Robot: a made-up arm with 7 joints.
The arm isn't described. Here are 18 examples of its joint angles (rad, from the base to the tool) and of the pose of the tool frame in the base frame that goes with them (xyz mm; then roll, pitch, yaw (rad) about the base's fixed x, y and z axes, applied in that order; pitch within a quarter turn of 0, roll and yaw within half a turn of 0).
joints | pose
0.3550 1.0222 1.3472 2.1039 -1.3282 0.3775 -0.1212 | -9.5 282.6 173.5 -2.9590 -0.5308 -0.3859
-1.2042 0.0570 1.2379 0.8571 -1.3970 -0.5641 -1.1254 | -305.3 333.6 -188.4 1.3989 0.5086 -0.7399
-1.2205 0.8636 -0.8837 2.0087 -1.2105 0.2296 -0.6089 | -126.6 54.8 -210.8 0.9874 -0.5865 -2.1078
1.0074 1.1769 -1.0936 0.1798 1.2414 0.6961 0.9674 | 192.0 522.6 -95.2 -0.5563 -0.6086 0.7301
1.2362 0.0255 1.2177 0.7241 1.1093 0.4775 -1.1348 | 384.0 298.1 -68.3 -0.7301 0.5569 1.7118
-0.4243 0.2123 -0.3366 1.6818 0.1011 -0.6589 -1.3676 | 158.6 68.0 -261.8 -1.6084 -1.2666 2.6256
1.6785 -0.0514 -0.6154 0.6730 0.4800 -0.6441 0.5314 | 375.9 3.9 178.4 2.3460 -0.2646 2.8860
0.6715 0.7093 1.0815 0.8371 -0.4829 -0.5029 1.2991 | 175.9 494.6 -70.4 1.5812 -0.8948 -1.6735
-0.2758 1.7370 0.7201 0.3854 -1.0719 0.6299 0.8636 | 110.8 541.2 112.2 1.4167 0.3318 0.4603
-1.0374 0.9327 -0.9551 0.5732 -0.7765 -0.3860 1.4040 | -251.9 382.6 -246.6 -2.2140 -0.2177 -1.8594
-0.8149 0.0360 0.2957 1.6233 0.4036 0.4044 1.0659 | 51.9 205.5 -304.2 -1.1397 -0.4533 0.4805
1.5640 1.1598 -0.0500 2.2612 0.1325 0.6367 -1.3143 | 17.6 132.2 207.0 -1.9673 0.0405 -2.0909
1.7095 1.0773 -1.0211 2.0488 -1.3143 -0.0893 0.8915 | 190.5 81.1 152.6 2.5442 1.0881 -0.7635
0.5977 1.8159 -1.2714 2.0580 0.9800 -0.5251 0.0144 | 173.5 236.3 -130.2 1.0555 -1.1665 -1.6568
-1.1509 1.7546 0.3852 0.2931 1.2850 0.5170 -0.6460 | 129.9 553.7 -20.9 1.8250 -0.3719 0.2477
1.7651 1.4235 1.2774 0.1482 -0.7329 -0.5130 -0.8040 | 26.3 575.7 16.9 -1.3004 -0.6695 -2.4171
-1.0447 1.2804 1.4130 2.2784 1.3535 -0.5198 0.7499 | 180.1 191.4 67.5 1.9979 -0.6343 3.0544
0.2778 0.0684 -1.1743 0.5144 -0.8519 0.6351 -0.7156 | 167.0 28.1 -399.1 1.3770 0.3896 -1.7558
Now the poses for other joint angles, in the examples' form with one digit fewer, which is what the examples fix.
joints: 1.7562 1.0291 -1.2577 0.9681 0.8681 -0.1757 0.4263
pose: 338 304 133 2.052 -0.782 -2.316
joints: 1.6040 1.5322 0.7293 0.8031 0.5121 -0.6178 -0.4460
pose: -119 501 140 -1.642 0.223 -1.968
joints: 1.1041 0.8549 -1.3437 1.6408 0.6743 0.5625 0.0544
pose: 303 77 -85 0.746 -0.698 -1.425
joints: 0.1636 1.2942 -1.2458 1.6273 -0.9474 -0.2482 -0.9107
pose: 132 218 -274 1.463 -0.023 -2.586
